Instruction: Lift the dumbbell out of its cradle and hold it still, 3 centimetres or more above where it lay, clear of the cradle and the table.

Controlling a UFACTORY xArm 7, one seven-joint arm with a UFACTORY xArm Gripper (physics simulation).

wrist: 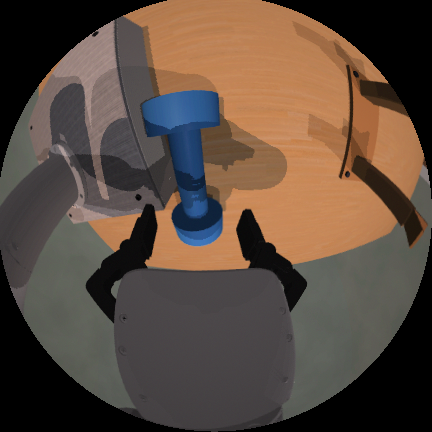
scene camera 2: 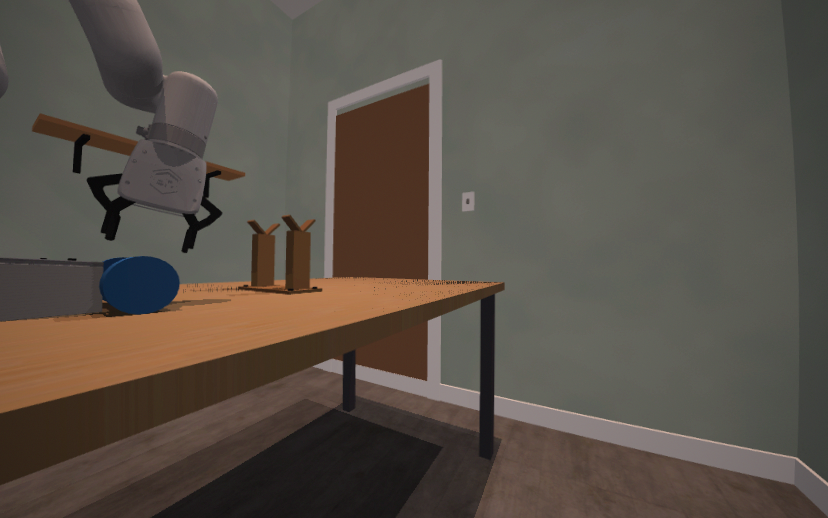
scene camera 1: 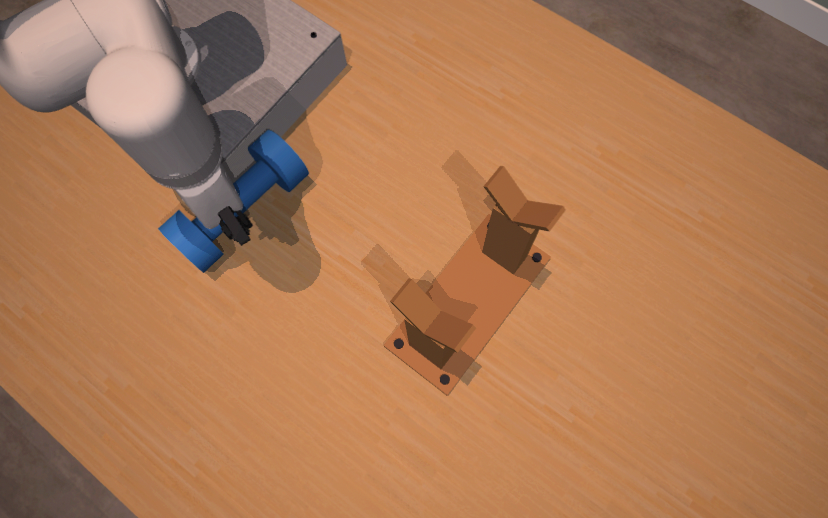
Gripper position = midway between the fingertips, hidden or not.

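You'd see my gripper [wrist: 197,216] [scene camera 1: 220,200] [scene camera 2: 149,246], and a blue dumbbell [wrist: 197,219] [scene camera 1: 276,162] [scene camera 2: 136,285] as well. There's a brown cradle too [scene camera 1: 444,330] [scene camera 2: 298,240].
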